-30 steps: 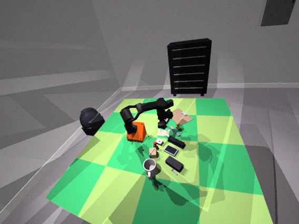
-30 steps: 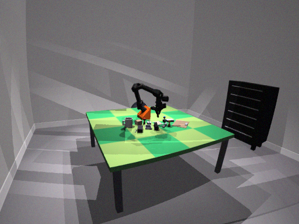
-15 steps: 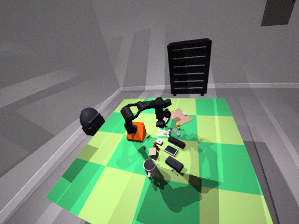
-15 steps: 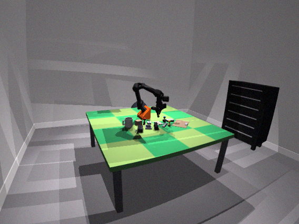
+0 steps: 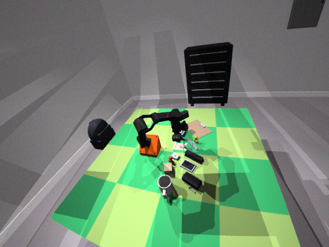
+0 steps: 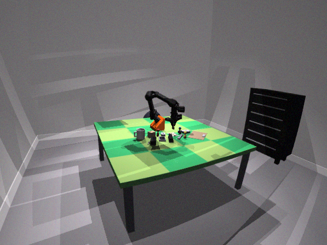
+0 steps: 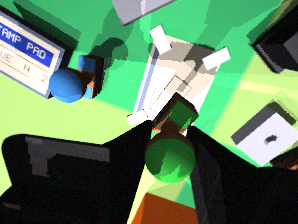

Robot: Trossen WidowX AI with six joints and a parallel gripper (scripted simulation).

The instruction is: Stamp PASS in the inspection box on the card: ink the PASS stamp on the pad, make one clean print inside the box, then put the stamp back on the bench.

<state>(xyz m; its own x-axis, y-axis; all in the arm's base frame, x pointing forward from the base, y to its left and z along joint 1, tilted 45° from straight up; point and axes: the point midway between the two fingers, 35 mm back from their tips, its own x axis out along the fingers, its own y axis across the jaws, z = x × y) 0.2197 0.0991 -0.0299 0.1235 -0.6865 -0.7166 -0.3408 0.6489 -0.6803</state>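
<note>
The white card is 8 cm below my gripper tip and 1 cm ahead of it. Round my gripper tip: blue-knobbed stamp: 8 cm to the left, 6 cm below, 2 cm behind; green-knobbed pass stamp: 1 cm below; grey bar: 10 cm ahead, 8 cm below, 4 cm to the left.
</note>
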